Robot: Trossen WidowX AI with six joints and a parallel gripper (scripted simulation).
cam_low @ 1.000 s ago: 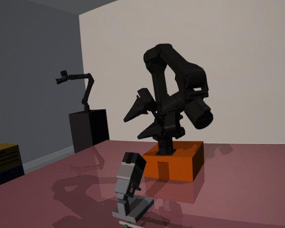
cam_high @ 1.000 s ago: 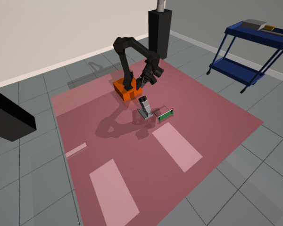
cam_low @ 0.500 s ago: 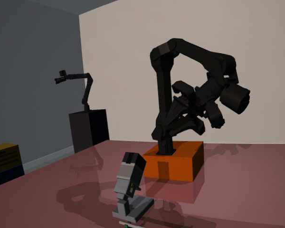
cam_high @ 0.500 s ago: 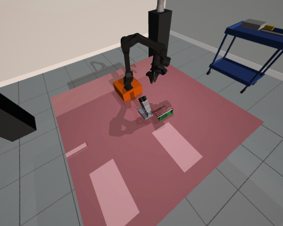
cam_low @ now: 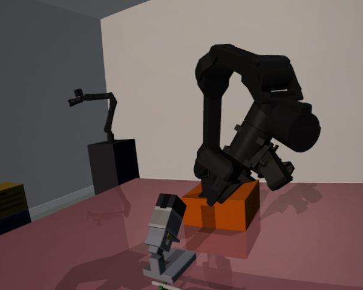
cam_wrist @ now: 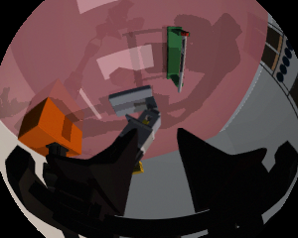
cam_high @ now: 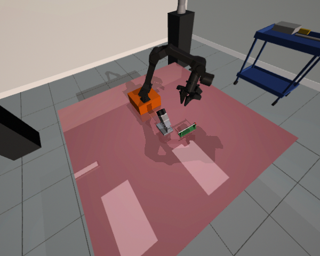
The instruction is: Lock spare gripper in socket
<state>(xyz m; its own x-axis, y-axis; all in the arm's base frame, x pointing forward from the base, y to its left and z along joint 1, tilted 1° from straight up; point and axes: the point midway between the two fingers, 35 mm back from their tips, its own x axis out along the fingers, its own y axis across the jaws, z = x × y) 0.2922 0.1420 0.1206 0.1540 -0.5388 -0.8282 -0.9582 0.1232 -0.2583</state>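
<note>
The green tray lies 16 cm below my gripper tip, 9 cm ahead of it and 2 cm to the right of it. Also, from my gripper tip: grey mount: 13 cm to the right, 13 cm below, 1 cm behind; spare gripper: 13 cm to the right, 7 cm below, 4 cm behind.
</note>
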